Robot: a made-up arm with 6 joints.
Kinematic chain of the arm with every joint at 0, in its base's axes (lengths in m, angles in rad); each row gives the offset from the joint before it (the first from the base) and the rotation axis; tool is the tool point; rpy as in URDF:
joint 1: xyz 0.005 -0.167 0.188 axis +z
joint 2: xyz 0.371 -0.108 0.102 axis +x
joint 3: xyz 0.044 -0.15 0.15 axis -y
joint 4: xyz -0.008 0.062 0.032 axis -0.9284 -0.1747 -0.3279
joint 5: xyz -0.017 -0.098 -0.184 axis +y
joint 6: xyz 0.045 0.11 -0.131 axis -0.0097 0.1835 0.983
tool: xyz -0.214 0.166 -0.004 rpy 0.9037 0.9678 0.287
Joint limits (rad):
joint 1: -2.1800..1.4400
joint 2: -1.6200..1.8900
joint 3: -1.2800..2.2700
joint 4: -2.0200..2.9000
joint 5: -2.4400..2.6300
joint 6: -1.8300..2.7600
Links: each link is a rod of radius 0.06 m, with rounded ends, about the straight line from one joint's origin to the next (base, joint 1, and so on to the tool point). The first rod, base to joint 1, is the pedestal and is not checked.
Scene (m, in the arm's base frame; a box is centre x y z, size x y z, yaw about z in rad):
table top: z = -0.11
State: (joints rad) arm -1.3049 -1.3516 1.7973 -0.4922 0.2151 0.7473
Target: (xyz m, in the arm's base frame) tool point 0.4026 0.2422 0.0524
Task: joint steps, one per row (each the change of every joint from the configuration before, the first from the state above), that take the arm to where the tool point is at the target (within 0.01 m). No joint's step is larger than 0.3 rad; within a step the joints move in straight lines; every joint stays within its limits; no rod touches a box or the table.
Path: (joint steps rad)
1: 0.2914 0.0515 0.0089 -0.0346 -0.0845 -0.1402
2: 0.2914 0.0516 0.0089 -0.0345 -0.0846 -0.1403
3: 0.2915 0.0515 0.0089 -0.0346 -0.0845 -0.1402
4: 0.2914 0.0515 0.0089 -0.0345 -0.0846 -0.1403
5: 0.2914 0.0516 0.0089 -0.0346 -0.0845 -0.1402
6: 0.2914 0.0515 0.0089 -0.0345 -0.0846 -0.1403
7: 0.2915 0.0515 0.0089 -0.0346 -0.0845 -0.1402

